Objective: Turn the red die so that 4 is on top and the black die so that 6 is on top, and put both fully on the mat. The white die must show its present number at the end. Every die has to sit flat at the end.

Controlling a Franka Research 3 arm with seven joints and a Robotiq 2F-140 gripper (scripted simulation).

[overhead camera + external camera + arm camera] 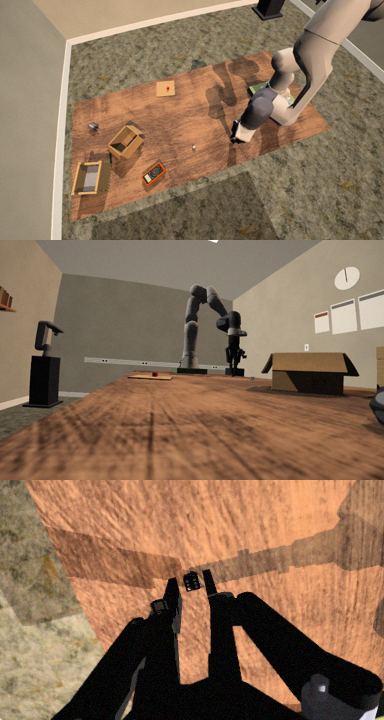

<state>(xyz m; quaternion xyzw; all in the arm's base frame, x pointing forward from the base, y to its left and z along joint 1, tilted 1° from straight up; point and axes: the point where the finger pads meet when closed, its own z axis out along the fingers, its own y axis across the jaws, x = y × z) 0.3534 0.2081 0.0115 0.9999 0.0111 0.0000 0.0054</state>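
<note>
Now: the black die 5 cm below my hand. Also, from my hand: red die: 30 cm ahead, 53 cm to the right, 4 cm below; then white die: 25 cm ahead, 3 cm to the right, 5 cm below; then orange multimeter: 52 cm ahead, 5 cm to the left, 4 cm below.
</note>
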